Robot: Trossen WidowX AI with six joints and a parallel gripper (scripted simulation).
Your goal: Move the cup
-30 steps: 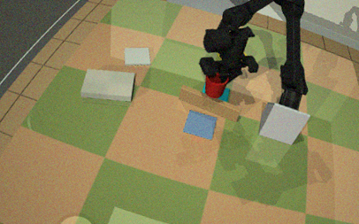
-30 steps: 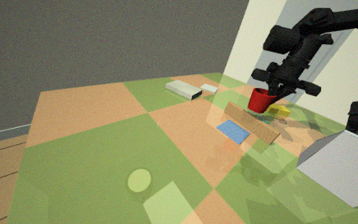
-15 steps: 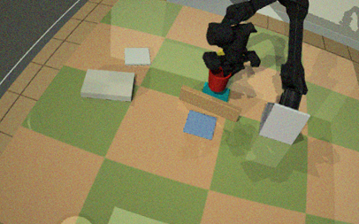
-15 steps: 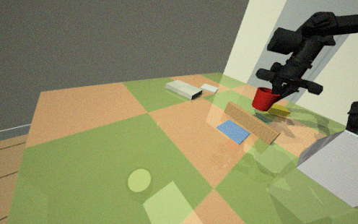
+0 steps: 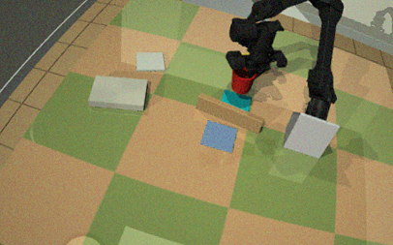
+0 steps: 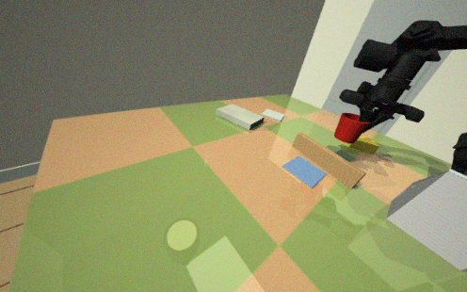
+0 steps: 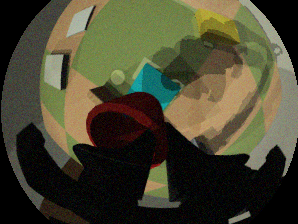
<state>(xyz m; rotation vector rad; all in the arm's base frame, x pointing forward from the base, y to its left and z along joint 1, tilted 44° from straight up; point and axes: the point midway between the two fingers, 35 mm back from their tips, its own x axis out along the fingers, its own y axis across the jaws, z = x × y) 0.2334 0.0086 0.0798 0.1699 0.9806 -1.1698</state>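
My gripper tip is now 130 mm above the teal pad and 20 mm short of it. Also, from my gripper tip: wooden bar 100 mm below, 80 mm to the left, 30 mm ahead; blue pad 160 mm to the left, 130 mm below, 40 mm ahead; red cup 30 mm ahead, 20 mm to the left.
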